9 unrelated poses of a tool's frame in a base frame.
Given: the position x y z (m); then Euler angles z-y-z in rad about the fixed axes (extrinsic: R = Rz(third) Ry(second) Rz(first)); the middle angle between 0 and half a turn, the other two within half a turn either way.
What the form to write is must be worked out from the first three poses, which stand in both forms.
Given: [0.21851 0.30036 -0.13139 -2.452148 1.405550 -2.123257]
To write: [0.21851 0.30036 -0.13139 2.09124 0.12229 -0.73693 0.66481]
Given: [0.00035 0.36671 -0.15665 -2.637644 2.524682 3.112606]
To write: [0.00035 0.36671 -0.15665 2.54254 -0.26259 -0.96201 0.07475]
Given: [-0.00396 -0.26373 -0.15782 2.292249 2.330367 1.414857]
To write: [-0.00396 -0.26373 -0.15782 2.92097 -0.39268 -0.83694 -0.38123]
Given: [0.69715 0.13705 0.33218 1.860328 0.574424 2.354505]
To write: [0.69715 0.13705 0.33218 2.11674 0.07950 -0.31516 -0.94570]
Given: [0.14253 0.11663 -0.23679 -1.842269 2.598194 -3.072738]
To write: [0.14253 0.11663 -0.23679 2.72256 -0.56841 -0.80427 0.17339]
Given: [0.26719 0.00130 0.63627 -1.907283 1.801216 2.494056]
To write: [0.26719 0.00130 0.63627 1.86808 -0.78768 -0.57415 0.22341]
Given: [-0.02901 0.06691 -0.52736 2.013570 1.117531 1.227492]
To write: [-0.02901 0.06691 -0.52736 3.05726 -0.20322 -0.49015 -0.84762]
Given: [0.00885 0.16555 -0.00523 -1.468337 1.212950 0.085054]
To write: [0.00885 0.16555 -0.00523 1.77115 -0.51598 0.52504 -0.67683]
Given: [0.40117 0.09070 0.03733 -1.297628 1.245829 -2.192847]
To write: [0.40117 0.09070 0.03733 2.85873 -0.25505 -0.53123 0.80792]
